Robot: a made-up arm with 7 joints.
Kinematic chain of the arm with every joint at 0, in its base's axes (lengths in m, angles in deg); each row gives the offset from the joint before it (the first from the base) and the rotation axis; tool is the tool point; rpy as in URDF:
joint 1: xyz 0 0 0.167 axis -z
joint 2: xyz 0 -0.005 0.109 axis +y
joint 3: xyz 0 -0.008 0.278 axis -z
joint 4: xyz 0 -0.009 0.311 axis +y
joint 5: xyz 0 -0.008 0.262 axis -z
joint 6: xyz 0 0 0.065 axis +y
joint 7: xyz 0 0 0.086 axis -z
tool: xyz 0 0 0 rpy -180 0 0
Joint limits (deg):
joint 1: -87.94..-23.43
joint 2: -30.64..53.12
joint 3: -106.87..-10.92
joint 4: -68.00..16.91
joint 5: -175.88..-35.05
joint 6: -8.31..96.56
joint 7: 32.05..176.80
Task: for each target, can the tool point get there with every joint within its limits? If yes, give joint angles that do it. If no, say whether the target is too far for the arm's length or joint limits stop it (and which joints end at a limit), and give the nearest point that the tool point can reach.
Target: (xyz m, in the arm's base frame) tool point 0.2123 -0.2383 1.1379
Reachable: yes | joints -36.97 -1.01 -97.46 -50.07 -54.13 12.80 132.33
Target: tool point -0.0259 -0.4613 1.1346
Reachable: yes | joints -79.08 -18.18 -19.81 -24.77 -96.23 18.79 107.23
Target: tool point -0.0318 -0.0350 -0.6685
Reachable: no: joint limits stop it (at a limit: joint 1, joint 2, joint 3, joint 4, joint 5, joint 6) | nearest point 0.6473 -0.0702 0.5694 | short by 1.412 m
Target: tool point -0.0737 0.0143 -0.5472
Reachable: no: joint limits stop it (at a limit: joint 1, joint 2, joint 3, joint 4, joint 5, joint 6) | nearest point 0.3420 0.5541 0.5694 | short by 1.308 m
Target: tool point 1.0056 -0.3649 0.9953
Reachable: no: too far | nearest point 0.6917 -0.0919 0.8292 | short by 0.448 m
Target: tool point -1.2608 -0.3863 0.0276
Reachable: no: too far | nearest point -0.5921 -0.3300 0.6782 | short by 0.935 m
